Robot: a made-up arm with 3 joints.
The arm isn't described. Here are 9 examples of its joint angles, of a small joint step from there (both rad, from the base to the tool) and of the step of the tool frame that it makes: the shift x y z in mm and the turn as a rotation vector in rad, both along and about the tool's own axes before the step.
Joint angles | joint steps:
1: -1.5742 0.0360 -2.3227 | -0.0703 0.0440 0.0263
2: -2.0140 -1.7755 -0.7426 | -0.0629 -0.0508 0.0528
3: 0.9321 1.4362 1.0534 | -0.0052 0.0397 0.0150
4: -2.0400 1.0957 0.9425 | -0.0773 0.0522 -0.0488
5: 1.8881 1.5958 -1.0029 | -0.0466 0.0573 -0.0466
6: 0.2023 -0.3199 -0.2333 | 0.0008 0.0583 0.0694
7: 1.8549 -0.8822 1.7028 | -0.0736 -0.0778 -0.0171
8: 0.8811 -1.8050 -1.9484 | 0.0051 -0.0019 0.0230
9: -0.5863 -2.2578 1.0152 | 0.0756 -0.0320 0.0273
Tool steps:
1: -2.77 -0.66 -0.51 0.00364 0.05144 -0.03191
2: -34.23 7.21 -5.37 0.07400 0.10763 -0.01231
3: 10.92 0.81 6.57 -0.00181 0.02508 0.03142
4: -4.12 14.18 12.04 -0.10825 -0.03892 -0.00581
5: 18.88 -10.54 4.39 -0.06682 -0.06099 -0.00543
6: 19.88 3.59 2.70 0.06625 -0.00963 0.06872
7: -33.32 -23.84 -27.45 0.04567 -0.11813 0.02124
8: 0.65 -0.81 0.16 0.01745 0.00514 0.00438
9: -7.56 11.50 7.08 -0.02923 -0.02741 0.01895
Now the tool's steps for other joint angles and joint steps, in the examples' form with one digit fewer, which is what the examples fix.
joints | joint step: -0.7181 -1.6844 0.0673 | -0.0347 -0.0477 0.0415
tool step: -22.1 2.2 -8.9 0.0699 0.0412 -0.0459
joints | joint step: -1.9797 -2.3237 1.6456 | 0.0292 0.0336 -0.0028
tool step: 11.3 6.4 7.7 -0.0388 0.0338 0.0202
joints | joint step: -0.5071 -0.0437 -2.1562 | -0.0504 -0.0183 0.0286
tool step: -19.6 -11.8 -1.8 -0.0069 0.0608 0.0126
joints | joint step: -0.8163 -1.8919 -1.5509 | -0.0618 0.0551 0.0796
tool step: -1.0 24.0 6.2 0.1297 0.0252 0.0357
